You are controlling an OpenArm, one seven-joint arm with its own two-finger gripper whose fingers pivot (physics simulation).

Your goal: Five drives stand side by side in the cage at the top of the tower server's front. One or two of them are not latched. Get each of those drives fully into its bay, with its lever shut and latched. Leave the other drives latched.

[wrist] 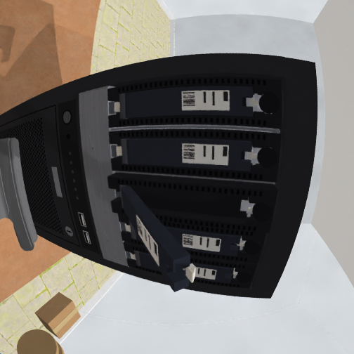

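Observation:
The cage at the front of the black tower server (297,175) shows five bays, stacked from top to bottom in the wrist view. The top drive (162,102) and second drive (162,153) have their levers flat and shut. The third drive's lever (155,237) is swung far out from its hinge at the left, and its free end hangs over the lower two drives. How deep the third drive sits is hard to tell. The fourth drive (200,243) and fifth drive (205,272) look shut, partly hidden by that lever. My gripper is open and empty; one finger (17,200) shows at the left edge, away from the drives.
A grey strip (95,170) and a front panel with USB ports (82,220) and a power button (67,117) lie left of the cage. A brown box (57,315) and a round brown object (37,342) are at the lower left. Pale walls stand beyond the server.

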